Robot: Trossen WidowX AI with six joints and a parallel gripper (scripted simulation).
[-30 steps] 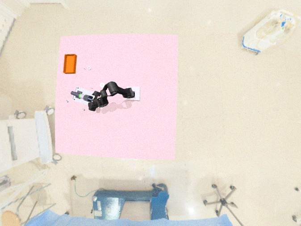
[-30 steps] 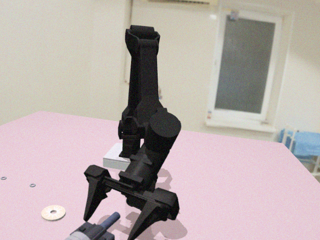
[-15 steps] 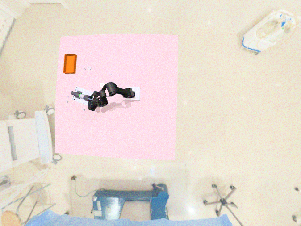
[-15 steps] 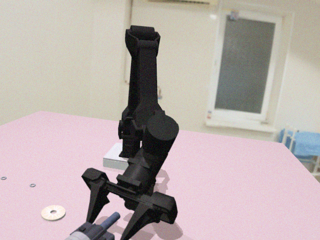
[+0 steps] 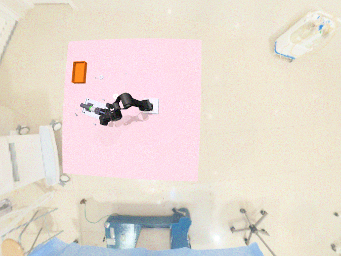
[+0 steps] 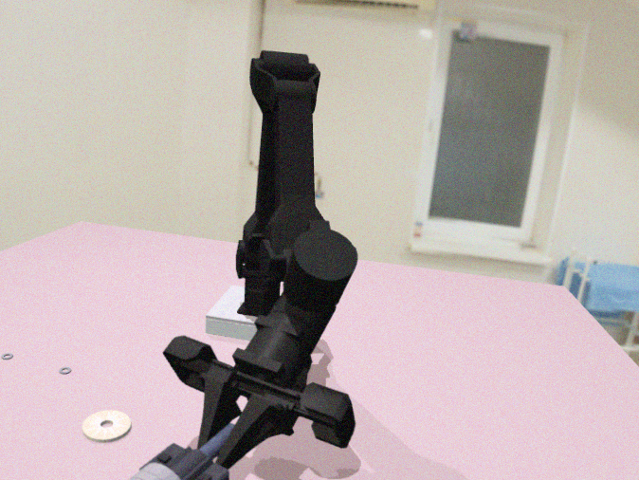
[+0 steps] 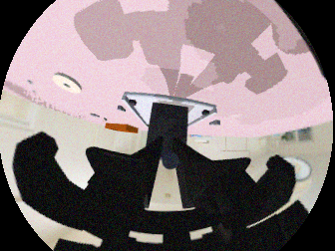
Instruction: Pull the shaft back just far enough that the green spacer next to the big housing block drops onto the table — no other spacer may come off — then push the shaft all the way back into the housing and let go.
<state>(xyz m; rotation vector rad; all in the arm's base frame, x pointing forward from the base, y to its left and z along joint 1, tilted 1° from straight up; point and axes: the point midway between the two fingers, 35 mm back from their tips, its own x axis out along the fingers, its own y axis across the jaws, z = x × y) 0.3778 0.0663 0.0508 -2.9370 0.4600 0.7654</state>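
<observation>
Right now the shaft is 30 mm ahead of my gripper tip, 10 mm to the right of it and 20 mm above it. From my gripper tip the other things lie so: orange bin 280 mm ahead, 380 mm to the right, 50 mm below; green spacer 90 mm ahead, 30 mm to the right, 20 mm above.
</observation>
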